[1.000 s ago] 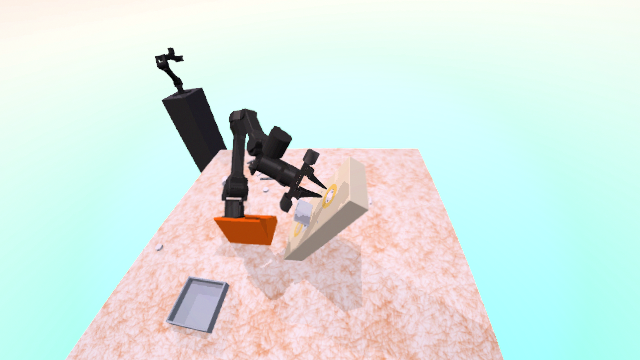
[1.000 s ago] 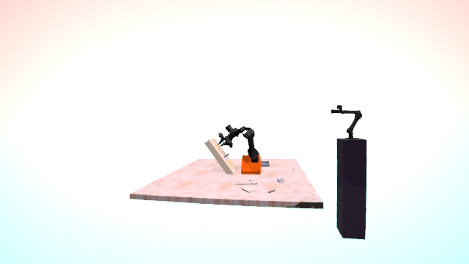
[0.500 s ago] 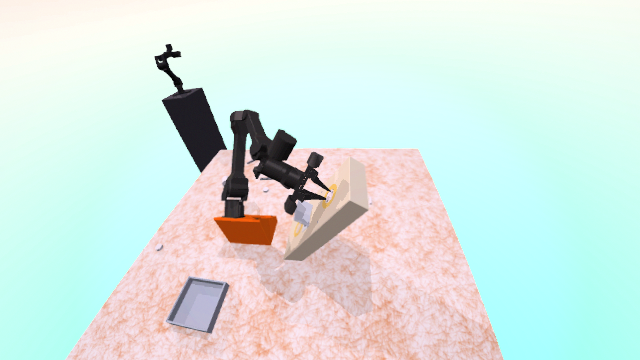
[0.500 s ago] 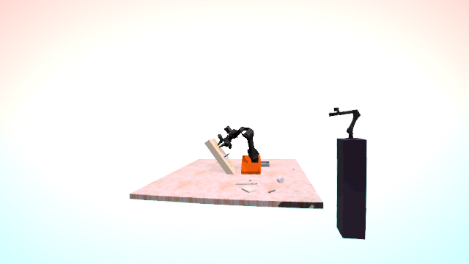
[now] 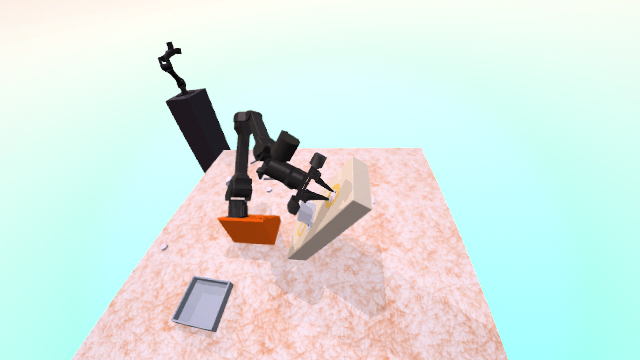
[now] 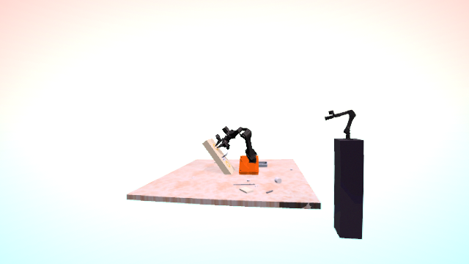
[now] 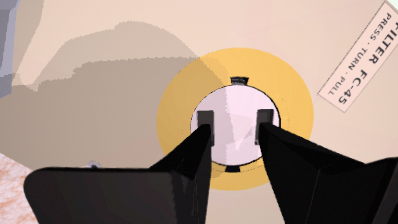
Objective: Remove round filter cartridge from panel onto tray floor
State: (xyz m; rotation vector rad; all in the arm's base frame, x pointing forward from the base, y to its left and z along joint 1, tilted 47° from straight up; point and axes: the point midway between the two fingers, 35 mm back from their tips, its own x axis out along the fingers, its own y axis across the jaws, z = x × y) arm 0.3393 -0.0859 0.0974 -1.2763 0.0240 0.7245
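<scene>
Right now my gripper tip is 2 cm short of the round white filter cartridge and 1 cm above it. The rest, counted from my gripper tip: grey tray (40 cm behind, 30 cm to the right, 24 cm below); beige service panel (3 cm behind, 8 cm below).
</scene>
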